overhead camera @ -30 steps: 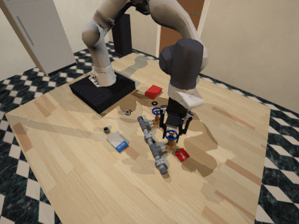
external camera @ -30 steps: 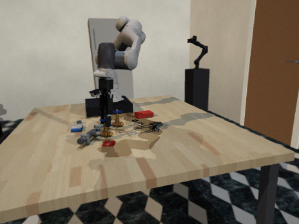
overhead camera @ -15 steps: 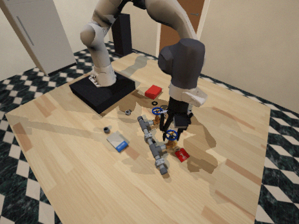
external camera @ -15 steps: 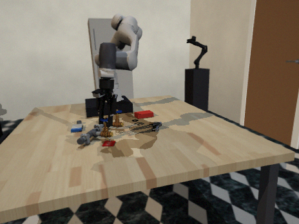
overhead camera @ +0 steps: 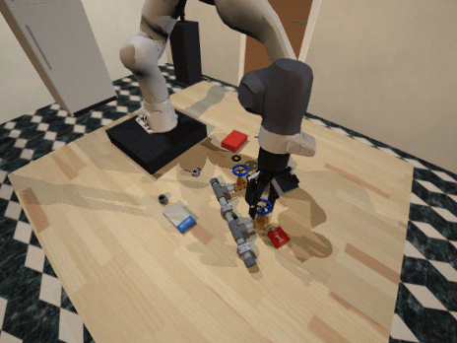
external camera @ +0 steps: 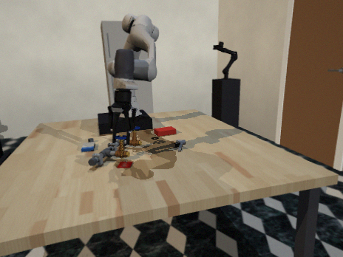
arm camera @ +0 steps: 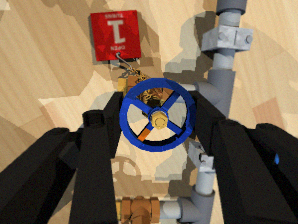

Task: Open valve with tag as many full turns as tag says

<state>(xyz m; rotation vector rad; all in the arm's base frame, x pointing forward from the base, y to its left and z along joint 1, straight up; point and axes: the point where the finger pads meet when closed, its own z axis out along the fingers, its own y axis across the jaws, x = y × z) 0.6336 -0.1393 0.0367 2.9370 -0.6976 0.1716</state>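
Now: hand 8 cm short of the red tag and 10 cm above it. Also, from my hand: red block: 32 cm behind, 31 cm to the left, 9 cm below; grey tool: 6 cm behind, 32 cm to the left, 10 cm below; blue card: 23 cm behind, 15 cm to the right, 10 cm below.
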